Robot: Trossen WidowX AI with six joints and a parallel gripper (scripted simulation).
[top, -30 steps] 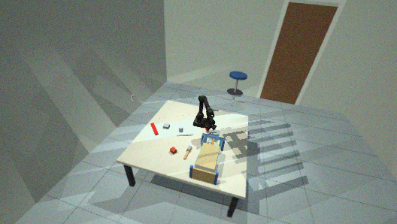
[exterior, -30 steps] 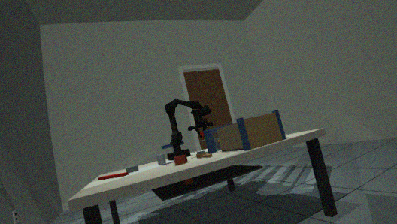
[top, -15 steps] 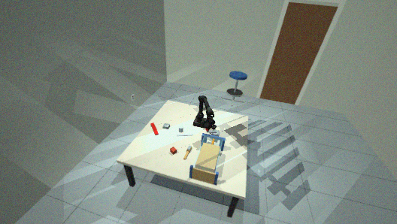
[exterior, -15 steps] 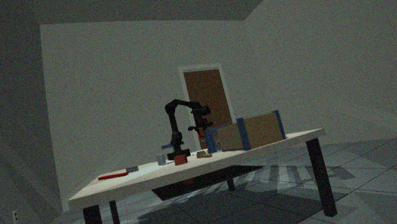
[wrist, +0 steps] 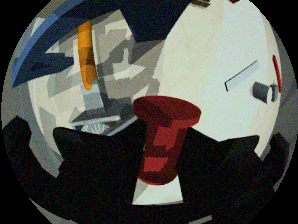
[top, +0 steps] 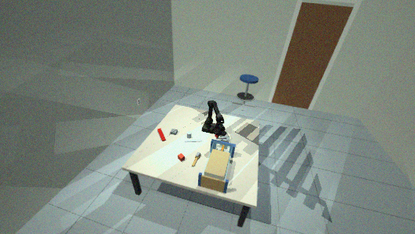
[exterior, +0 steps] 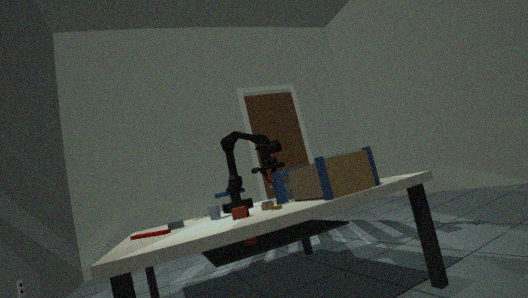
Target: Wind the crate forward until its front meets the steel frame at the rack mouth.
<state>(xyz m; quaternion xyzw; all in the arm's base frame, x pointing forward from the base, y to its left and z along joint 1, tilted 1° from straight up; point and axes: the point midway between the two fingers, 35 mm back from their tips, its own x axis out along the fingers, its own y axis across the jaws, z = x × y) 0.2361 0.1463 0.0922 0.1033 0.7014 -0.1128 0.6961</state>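
Right now my gripper tip is 40 mm to the right of the winch handle, 20 mm past it and 10 mm above it. Round my gripper tip: winch 90 mm to the left, 80 mm below, 60 mm behind; then red knob 20 mm above; then blue frame 120 mm ahead, 80 mm to the left, 10 mm below.
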